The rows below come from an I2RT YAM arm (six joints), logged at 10 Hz.
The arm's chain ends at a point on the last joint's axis. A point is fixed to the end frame.
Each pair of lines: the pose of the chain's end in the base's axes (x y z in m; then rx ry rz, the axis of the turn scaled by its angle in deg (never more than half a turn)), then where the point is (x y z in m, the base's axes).
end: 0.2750, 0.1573, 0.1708, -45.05, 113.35, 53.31
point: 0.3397 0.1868 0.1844
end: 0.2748, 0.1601, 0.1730, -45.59, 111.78, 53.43
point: 0.3389 0.1899 0.1884
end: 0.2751, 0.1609, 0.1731, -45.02, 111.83, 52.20
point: 0.3396 0.1898 0.1888
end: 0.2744, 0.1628, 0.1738, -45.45, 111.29, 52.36
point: 0.3386 0.1921 0.1900
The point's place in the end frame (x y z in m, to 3 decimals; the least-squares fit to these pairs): -0.049 -0.030 0.044
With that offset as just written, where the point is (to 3 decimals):
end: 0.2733, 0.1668, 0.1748, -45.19, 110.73, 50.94
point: 0.338 0.195 0.192
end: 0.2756, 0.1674, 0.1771, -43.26, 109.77, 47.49
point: 0.340 0.193 0.197
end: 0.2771, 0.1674, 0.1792, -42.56, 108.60, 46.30
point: 0.342 0.192 0.200
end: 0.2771, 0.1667, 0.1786, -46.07, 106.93, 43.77
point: 0.340 0.193 0.202
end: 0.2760, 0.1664, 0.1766, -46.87, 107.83, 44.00
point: 0.339 0.194 0.199
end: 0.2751, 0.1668, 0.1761, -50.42, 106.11, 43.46
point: 0.336 0.197 0.200
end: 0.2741, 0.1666, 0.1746, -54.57, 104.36, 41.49
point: 0.333 0.201 0.200
